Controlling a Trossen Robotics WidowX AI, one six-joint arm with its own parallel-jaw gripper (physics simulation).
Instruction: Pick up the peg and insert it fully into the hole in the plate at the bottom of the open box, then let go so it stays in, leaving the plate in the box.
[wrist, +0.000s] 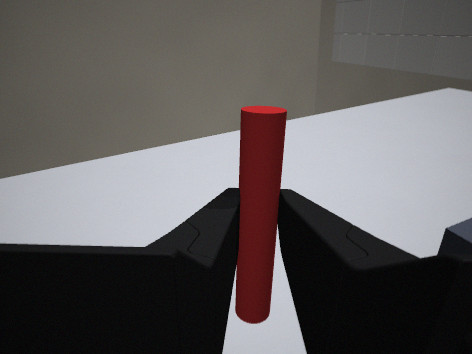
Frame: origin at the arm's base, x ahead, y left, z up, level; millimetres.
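Seen in the pictures: gripper, fingertip midpoint: (258, 201).
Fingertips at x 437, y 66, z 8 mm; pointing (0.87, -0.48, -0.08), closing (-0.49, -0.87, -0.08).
Pixels of each thing's middle, then the offset from my fingertips to it. "spot": a spot on its surface instead. Level surfaces: height alone.
- red cylindrical peg, body centre: (257, 223) dy +2, dx -1, dz -8 mm
- white table top, its level: dz -129 mm
- dark blue-grey block-like corner, surface spot: (461, 240) spot: dy -82, dx -31, dz -33 mm
A red cylindrical peg (262, 160) stands lengthwise up and down in the middle of the wrist view, tilted slightly. My gripper (258, 201) is shut on the peg, with one black finger on each side of it. One end of the peg sticks out beyond the fingertips and the other end shows between the fingers, lower in the view. The plate and its hole do not show in the wrist view. Whether the dark blue-grey object at the right edge is part of the box, I cannot tell.
A white table top (125, 200) stretches behind the fingers, its far edge running up to the right. A dark blue-grey block-like corner (461, 240) shows at the right edge, behind the right finger. A brownish wall (150, 70) and a grey tiled surface (400, 45) lie beyond.
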